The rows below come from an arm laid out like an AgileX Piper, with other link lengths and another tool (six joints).
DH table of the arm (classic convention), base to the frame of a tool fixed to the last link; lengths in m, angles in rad. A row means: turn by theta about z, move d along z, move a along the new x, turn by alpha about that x. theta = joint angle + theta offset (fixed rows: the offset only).
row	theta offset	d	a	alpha
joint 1	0.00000	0.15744	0.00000	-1.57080
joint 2	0.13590	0.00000	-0.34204	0.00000
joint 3	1.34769	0.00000	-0.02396	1.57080
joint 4	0.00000	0.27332	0.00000	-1.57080
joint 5	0.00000	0.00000	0.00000	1.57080
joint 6	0.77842	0.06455	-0.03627	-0.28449
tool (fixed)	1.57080	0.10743	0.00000	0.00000
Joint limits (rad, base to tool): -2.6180..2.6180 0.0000..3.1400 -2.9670..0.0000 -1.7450..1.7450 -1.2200..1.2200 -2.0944..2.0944
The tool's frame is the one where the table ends.
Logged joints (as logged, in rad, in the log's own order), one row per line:
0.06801, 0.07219, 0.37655, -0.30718, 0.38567, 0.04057
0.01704, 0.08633, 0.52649, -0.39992, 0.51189, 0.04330
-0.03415, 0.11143, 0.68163, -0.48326, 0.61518, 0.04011
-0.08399, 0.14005, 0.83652, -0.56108, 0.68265, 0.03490
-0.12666, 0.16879, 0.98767, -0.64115, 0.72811, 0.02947
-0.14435, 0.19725, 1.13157, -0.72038, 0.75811, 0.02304
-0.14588, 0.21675, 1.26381, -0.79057, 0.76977, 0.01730
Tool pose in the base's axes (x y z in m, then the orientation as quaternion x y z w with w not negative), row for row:
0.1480, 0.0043, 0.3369, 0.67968, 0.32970, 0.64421, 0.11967
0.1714, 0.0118, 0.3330, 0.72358, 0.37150, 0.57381, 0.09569
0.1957, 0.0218, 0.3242, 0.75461, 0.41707, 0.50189, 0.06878
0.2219, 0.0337, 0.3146, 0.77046, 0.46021, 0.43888, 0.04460
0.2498, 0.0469, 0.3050, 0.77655, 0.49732, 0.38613, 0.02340
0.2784, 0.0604, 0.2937, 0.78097, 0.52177, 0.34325, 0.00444
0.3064, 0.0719, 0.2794, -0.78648, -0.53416, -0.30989, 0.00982
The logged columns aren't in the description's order. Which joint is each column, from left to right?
Columns, left to right: joint 6, joint 1, joint 2, joint 3, joint 5, joint 4.
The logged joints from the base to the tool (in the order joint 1, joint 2, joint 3, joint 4, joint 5, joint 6), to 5 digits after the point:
0.07219, 0.37655, -0.30718, 0.04057, 0.38567, 0.06801
0.08633, 0.52649, -0.39992, 0.04330, 0.51189, 0.01704
0.11143, 0.68163, -0.48326, 0.04011, 0.61518, -0.03415
0.14005, 0.83652, -0.56108, 0.03490, 0.68265, -0.08399
0.16879, 0.98767, -0.64115, 0.02947, 0.72811, -0.12666
0.19725, 1.13157, -0.72038, 0.02304, 0.75811, -0.14435
0.21675, 1.26381, -0.79057, 0.01730, 0.76977, -0.14588

